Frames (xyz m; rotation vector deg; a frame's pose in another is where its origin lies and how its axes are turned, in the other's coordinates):
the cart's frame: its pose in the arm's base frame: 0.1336 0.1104 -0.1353 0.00 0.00 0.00
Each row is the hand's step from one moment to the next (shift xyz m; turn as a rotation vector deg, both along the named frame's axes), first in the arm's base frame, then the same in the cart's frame.
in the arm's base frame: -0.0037 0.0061 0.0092 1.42 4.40 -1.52
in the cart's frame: -0.0037 0.0061 0.0092 1.42 4.40 -1.52
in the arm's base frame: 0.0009 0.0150 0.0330 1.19 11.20 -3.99
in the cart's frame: 0.0009 0.0150 0.0330 1.19 11.20 -3.99
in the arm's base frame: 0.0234 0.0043 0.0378 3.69 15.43 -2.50
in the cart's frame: 0.0234 0.0043 0.0378 3.69 15.43 -2.50
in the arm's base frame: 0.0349 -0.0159 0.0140 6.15 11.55 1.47
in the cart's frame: 0.0349 -0.0159 0.0140 6.15 11.55 1.47
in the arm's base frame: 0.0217 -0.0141 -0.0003 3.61 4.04 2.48
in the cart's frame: 0.0217 -0.0141 -0.0003 3.61 4.04 2.48
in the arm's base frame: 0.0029 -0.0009 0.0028 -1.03 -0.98 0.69
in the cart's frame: 0.0029 -0.0009 0.0028 -1.03 -0.98 0.69
